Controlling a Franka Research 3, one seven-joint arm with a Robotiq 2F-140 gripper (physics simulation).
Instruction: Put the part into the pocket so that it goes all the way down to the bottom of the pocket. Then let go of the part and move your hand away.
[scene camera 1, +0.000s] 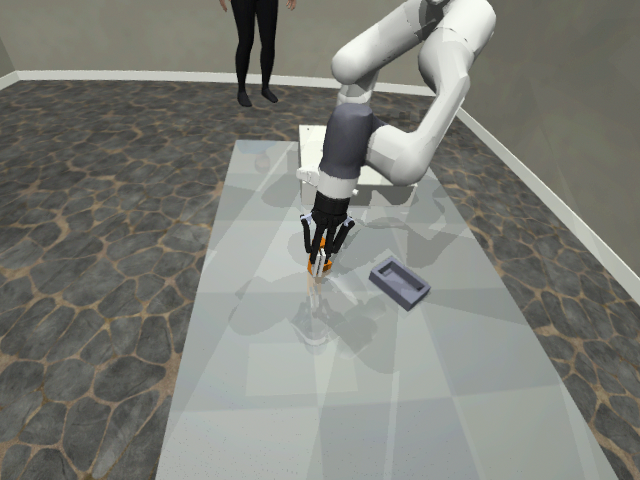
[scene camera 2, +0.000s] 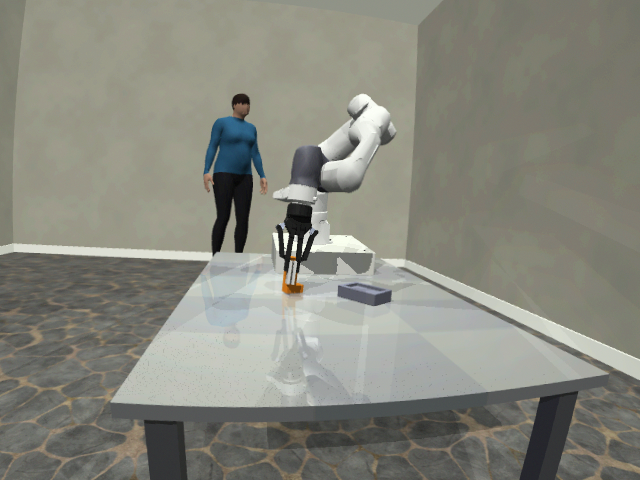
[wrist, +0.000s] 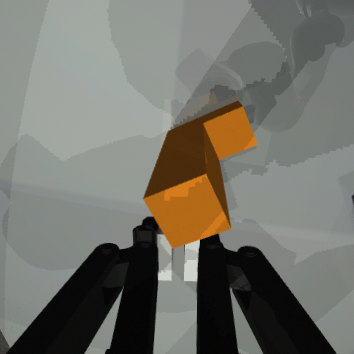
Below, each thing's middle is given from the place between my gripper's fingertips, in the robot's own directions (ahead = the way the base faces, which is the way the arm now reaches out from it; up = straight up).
I see the orange L-shaped part (wrist: 185, 194) 5 cm behind my hand, 1 cm to the left of it and 2 cm above it. Round my hand: grey pocket block (scene camera 1: 403, 286) 1 cm behind, 23 cm to the left, 2 cm below.
